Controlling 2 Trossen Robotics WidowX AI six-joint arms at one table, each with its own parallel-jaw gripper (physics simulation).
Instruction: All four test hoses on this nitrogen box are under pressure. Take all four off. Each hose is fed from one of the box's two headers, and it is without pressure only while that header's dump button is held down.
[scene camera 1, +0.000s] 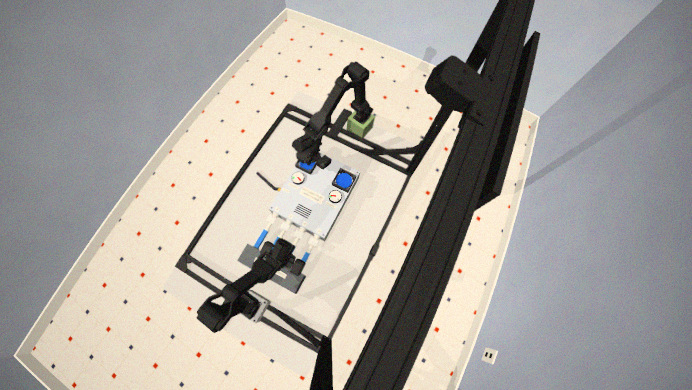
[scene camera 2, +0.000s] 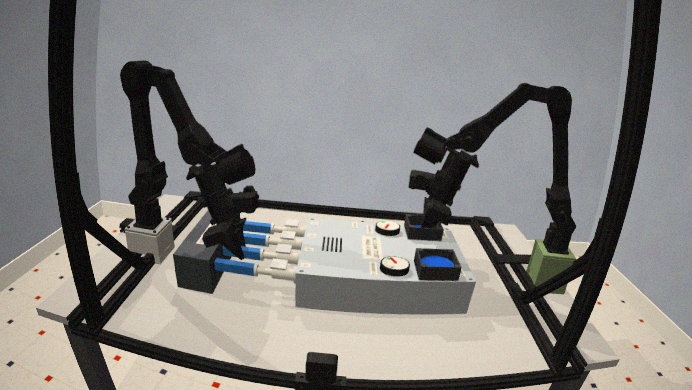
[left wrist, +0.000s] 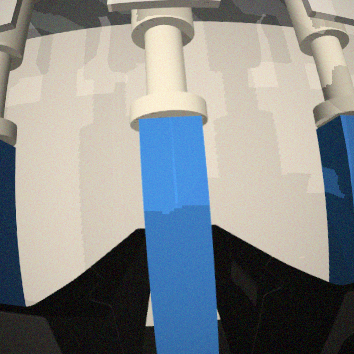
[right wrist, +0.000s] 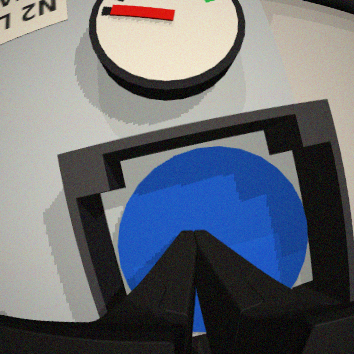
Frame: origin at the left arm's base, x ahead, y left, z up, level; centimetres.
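Where they show: left gripper, fingertip midpoint: (scene camera 2: 244, 257) (left wrist: 176, 238); right gripper, fingertip midpoint: (scene camera 1: 308, 164) (right wrist: 192, 241); left arm's base, origin of the base link: (scene camera 1: 251, 306) (scene camera 2: 148, 223); right arm's base, origin of the base link: (scene camera 1: 361, 117) (scene camera 2: 555, 248).
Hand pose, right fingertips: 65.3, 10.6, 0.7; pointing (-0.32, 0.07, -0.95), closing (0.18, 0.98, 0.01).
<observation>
Things, the pixels of their top centre, and the offset from my right fingertips, as dx, dy, dz. "spot": a spot on its surface instead.
- far blue dump button, middle of its top: (right wrist: 217, 246) +0.4, +0.9, -0.1
- thin black stick, surface spot: (scene camera 1: 267, 181) spot: -14.3, +15.2, -7.3
The grey nitrogen box (scene camera 1: 321, 217) (scene camera 2: 383, 294) has several blue hoses (scene camera 2: 257, 227) (scene camera 2: 234, 267) plugged into its cream fittings. My left gripper (scene camera 1: 280, 245) (scene camera 2: 234, 248) (left wrist: 176, 238) is shut on one of the middle blue hoses (left wrist: 175, 168), with a neighbour hose on each side. My right gripper (scene camera 1: 307, 164) (scene camera 2: 433, 222) (right wrist: 192, 241) is shut, and its tips rest on the far blue dump button (right wrist: 218, 197) inside its dark guard. The other dump button (scene camera 1: 343, 179) (scene camera 2: 437, 261) is uncovered. Two round gauges (scene camera 2: 387, 227) (scene camera 2: 395, 265) show red needles.
A dark grey block (scene camera 1: 248, 253) (scene camera 2: 193, 271) lies under the hose ends. A black rail frame (scene camera 1: 240, 170) surrounds the work area. A green block (scene camera 1: 361, 124) stands at the right arm's base. A thin black stick (scene camera 1: 267, 181) lies beside the box. A black gantry (scene camera 1: 460, 193) crosses overhead.
</observation>
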